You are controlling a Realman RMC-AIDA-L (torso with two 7-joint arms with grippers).
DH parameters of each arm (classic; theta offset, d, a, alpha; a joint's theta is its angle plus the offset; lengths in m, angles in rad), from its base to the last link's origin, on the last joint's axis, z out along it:
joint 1: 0 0.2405 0 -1.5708
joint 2: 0 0 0 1.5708
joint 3: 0 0.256 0 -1.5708
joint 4: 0 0 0 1.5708
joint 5: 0 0.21 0 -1.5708
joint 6: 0 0 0 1.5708
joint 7: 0 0.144 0 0
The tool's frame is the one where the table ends.
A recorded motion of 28 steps. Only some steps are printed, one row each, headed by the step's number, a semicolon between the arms.
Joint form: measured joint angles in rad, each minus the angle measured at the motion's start. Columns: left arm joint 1, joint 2, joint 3, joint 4, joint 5, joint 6, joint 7; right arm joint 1, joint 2, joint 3, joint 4, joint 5, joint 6, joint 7.
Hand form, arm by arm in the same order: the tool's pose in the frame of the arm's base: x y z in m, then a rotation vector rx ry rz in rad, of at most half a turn. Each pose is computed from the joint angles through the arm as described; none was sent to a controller.
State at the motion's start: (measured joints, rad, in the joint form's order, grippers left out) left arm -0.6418 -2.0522 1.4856 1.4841 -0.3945 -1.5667 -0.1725; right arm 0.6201 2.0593 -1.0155 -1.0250 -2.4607 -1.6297 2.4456
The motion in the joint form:
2: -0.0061 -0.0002 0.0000 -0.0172 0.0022 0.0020 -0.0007; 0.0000 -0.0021 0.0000 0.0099 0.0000 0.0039 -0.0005
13: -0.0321 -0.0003 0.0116 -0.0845 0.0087 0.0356 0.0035; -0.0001 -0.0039 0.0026 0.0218 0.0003 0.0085 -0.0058
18: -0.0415 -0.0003 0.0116 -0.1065 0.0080 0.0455 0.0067; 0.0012 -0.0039 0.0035 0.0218 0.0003 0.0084 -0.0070
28: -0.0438 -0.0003 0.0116 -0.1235 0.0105 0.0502 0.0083; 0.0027 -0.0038 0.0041 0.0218 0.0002 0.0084 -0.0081
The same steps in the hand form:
2: -0.1551 0.3681 0.0167 -2.0232 -1.4370 0.3437; 0.2391 0.3471 0.0112 -2.5979 1.4621 -0.2011
13: -0.1586 0.3740 0.0085 -2.0238 -1.4322 0.3702; 0.2413 0.3468 0.0105 -2.5966 1.4685 -0.2006
18: -0.1594 0.3760 0.0063 -2.0256 -1.4327 0.3760; 0.2409 0.3471 0.0107 -2.5979 1.4658 -0.1996
28: -0.1624 0.3766 0.0049 -2.0206 -1.4389 0.3871; 0.2404 0.3475 0.0107 -2.5994 1.4628 -0.1989

